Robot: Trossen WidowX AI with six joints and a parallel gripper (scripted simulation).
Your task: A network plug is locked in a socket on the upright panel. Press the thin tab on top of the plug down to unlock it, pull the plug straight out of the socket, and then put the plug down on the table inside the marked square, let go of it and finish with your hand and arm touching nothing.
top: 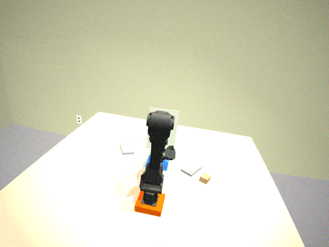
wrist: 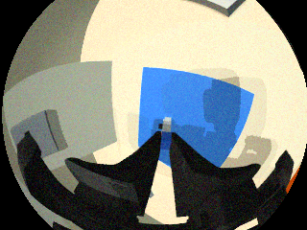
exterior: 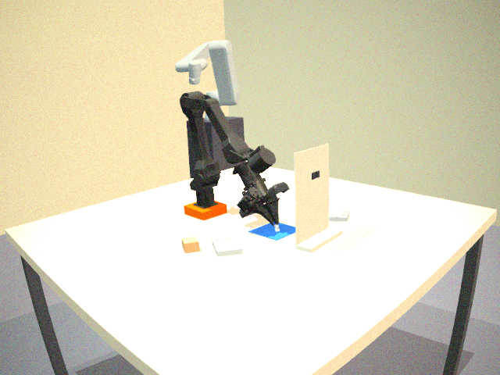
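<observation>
Right now my gripper tip is right at the network plug. The rest, counted from my gripper tip: upright panel: 14 cm ahead, 2 cm to the left, 10 cm above; blue marked square: 1 cm behind, 2 cm below.
</observation>
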